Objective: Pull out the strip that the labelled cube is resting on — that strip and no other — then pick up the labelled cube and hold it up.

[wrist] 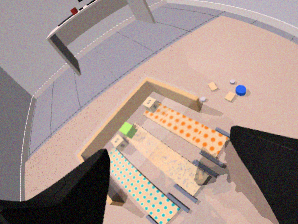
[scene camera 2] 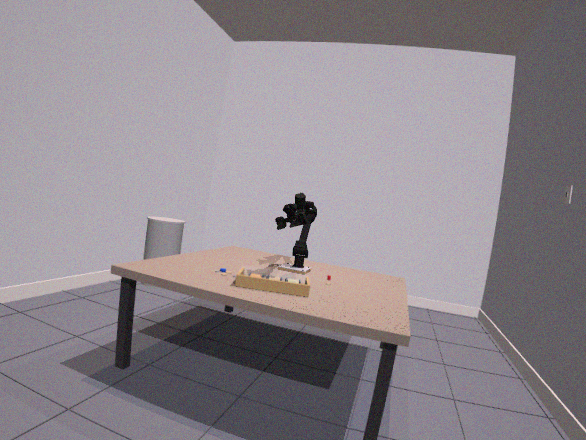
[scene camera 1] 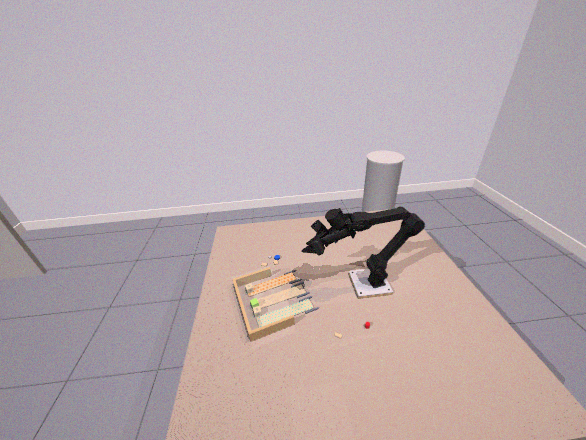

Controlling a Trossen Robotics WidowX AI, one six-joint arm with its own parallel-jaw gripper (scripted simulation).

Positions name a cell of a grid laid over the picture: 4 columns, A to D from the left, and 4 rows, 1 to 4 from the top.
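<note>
Gripper (wrist: C3) open, nothing in its grasp. Wooden tray (scene camera 2: B3) visible to me too.
</note>
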